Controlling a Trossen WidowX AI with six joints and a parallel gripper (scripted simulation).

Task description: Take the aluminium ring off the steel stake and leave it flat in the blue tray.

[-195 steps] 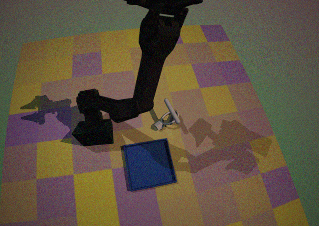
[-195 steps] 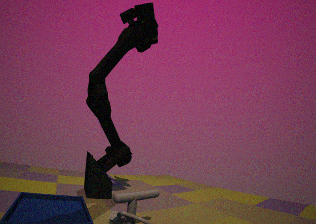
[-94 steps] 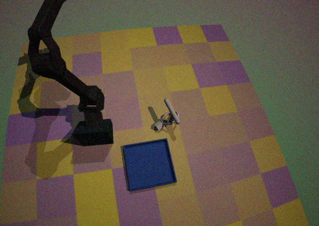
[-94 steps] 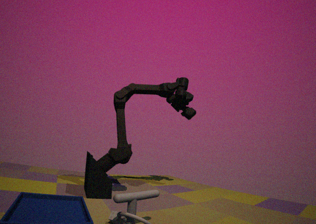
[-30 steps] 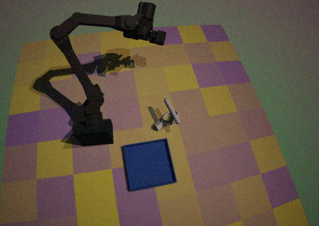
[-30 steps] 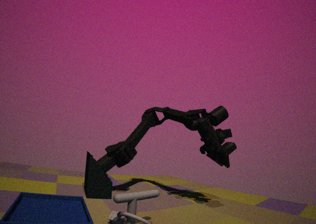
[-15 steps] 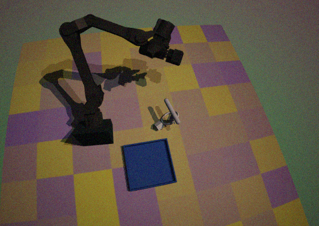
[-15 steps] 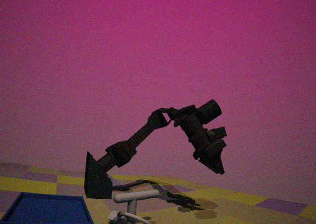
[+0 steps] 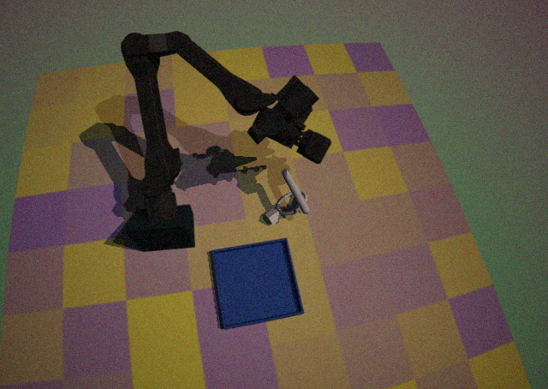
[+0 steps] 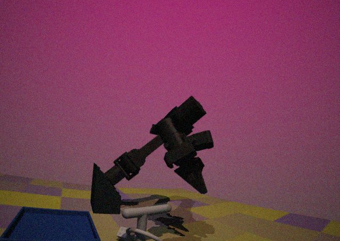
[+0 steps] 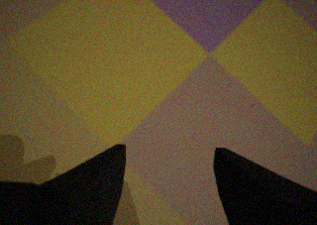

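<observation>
The aluminium ring lies 12 cm to the right of my gripper tip, 11 cm below it and 6 cm behind it. Round my gripper tip: blue tray (29 cm to the right, 19 cm behind, 13 cm below).
</observation>
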